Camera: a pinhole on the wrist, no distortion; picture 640 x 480 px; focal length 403.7 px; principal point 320.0 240.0 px. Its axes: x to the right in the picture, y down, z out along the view. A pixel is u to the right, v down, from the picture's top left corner.
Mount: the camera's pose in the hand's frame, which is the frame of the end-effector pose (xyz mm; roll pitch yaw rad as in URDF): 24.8 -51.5 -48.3 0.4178 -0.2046 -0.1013
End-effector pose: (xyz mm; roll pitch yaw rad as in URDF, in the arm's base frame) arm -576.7 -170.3 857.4 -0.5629 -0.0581 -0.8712
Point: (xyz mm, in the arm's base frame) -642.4 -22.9 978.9
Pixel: 44 424
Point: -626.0 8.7 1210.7
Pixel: 243 322
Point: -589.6 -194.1 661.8
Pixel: behind the camera
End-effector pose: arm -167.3 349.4 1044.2 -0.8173 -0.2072 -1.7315
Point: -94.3 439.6 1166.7
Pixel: 202 370
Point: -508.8 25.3 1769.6
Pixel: outside the picture
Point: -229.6 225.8 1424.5
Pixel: outside the picture
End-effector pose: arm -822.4 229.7 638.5 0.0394 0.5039 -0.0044
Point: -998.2 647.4 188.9
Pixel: behind the camera
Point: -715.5 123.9 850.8
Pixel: 364 345
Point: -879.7 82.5 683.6
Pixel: 77 27
